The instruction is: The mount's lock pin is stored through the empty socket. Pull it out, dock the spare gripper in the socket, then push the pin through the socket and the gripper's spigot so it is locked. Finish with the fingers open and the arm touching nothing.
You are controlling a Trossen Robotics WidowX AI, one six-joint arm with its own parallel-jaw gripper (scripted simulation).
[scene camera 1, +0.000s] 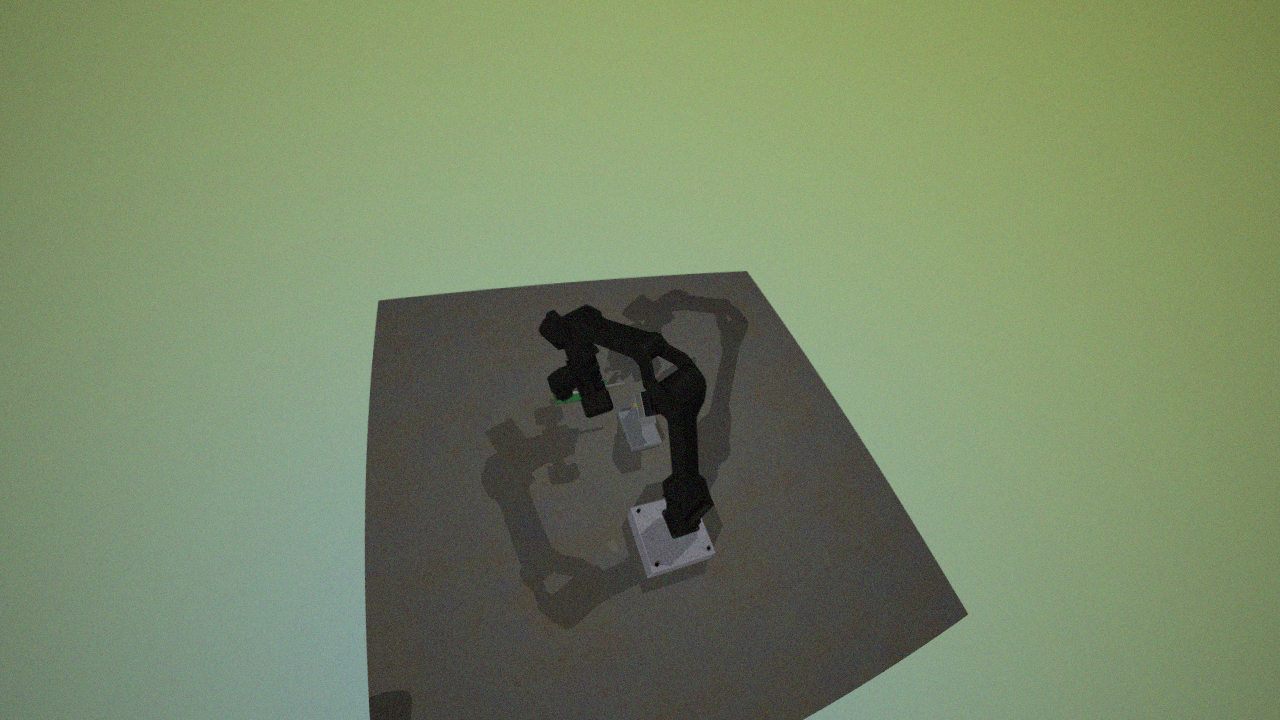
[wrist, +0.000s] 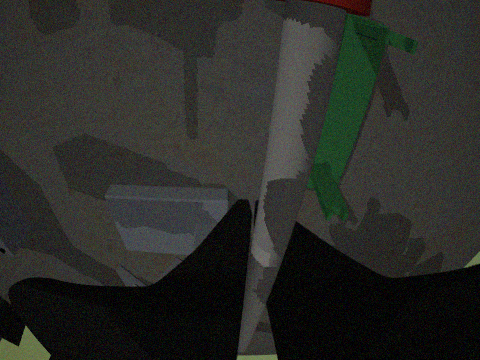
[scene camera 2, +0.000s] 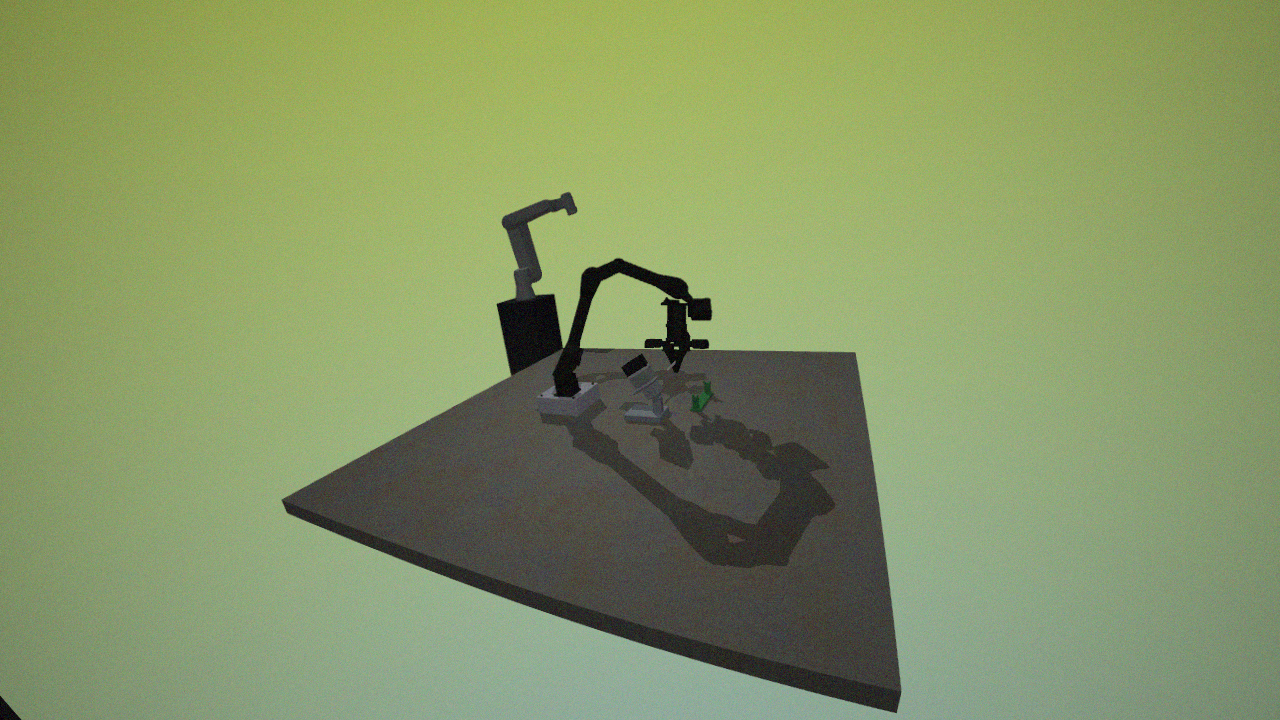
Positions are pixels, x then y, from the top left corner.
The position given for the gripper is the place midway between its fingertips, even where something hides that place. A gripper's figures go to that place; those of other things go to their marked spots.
The gripper (wrist: 250, 210): 10 cm from the lens. A lock pin (wrist: 310, 44) is 3 cm from the lens.
